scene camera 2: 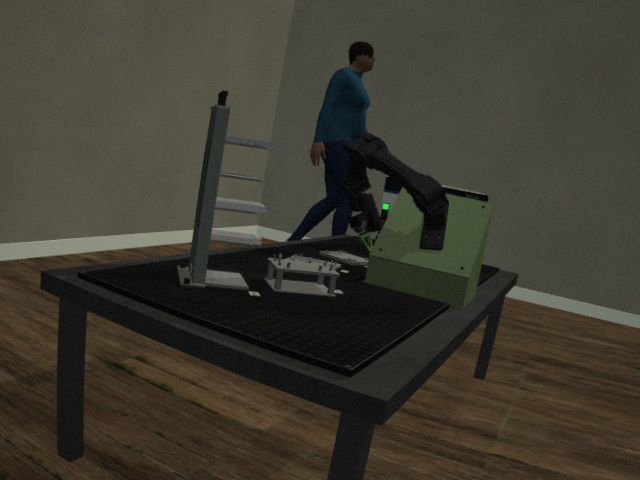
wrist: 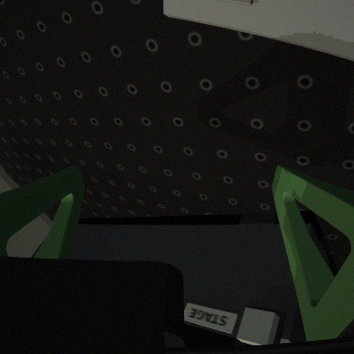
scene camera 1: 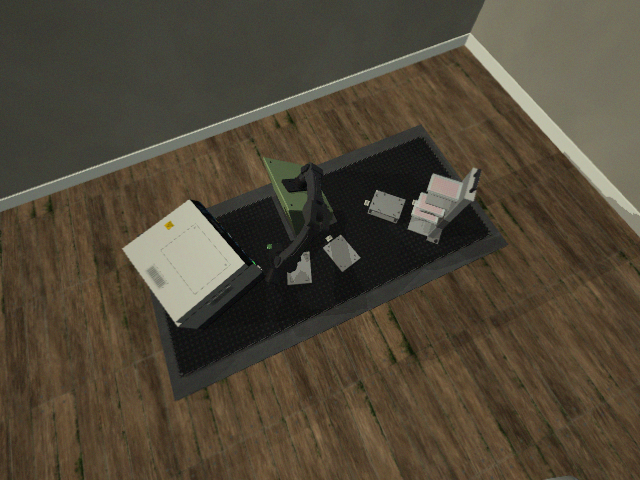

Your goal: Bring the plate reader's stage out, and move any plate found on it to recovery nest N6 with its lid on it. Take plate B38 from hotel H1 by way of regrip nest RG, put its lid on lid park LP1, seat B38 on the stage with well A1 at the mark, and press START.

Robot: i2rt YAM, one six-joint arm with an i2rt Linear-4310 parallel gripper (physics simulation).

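Places are measured from the arm's base along level axes (x down, y back, z left), in millimetres.
Pixels of known places: gripper, fingertip midpoint: (wrist: pixel 177 175); arm's base at its link origin: (scene camera 2: pixel 434 224) (scene camera 1: pixel 298 185).
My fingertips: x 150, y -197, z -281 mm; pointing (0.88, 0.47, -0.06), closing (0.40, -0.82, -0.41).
Note:
Ahead of a thing's pixels: the offset from my fingertips to its middle. "pt": to the spot under its first point.
My gripper (scene camera 1: pixel 270 258) (scene camera 2: pixel 366 240) (wrist: pixel 177 175) is open and empty, its green fingers wide apart near the plate reader's front. The plate reader @(dx -107, dy +115, dz -300 mm) (scene camera 1: pixel 191 258) is a pale box at the left in scene camera 1. Its dark front face @(pt dx +10, dy +58, dz -102 mm) (wrist: pixel 175 250) carries a STAGE label @(pt dx -38, dy +2, dz -91 mm) (wrist: pixel 210 318) and a pale square button @(dx -37, dy -31, dz -84 mm) (wrist: pixel 258 326), low in the wrist view and below the fingertips. No extended stage shows. Hotel H1 @(dx -182, dy -269, dz +774 mm) (scene camera 2: pixel 210 191) stands at the far end with pinkish plates (scene camera 1: pixel 445 187) (scene camera 2: pixel 240 205) on its shelves. Which is B38 cannot be read.
A raised platform on posts @(pt dx -11, dy -86, dz +640 mm) (scene camera 1: pixel 387 205) (scene camera 2: pixel 302 266) stands near the hotel. Low grey fixtures @(pt dx +38, dy -156, dz +304 mm) (scene camera 1: pixel 341 252) @(pt dx +36, dy -135, dz +70 mm) (scene camera 1: pixel 300 273) lie near the arm; their labels are unreadable. A green wedge-shaped housing (scene camera 1: pixel 281 183) (scene camera 2: pixel 434 268) stands by the arm base. A person (scene camera 2: pixel 343 113) is behind the table.

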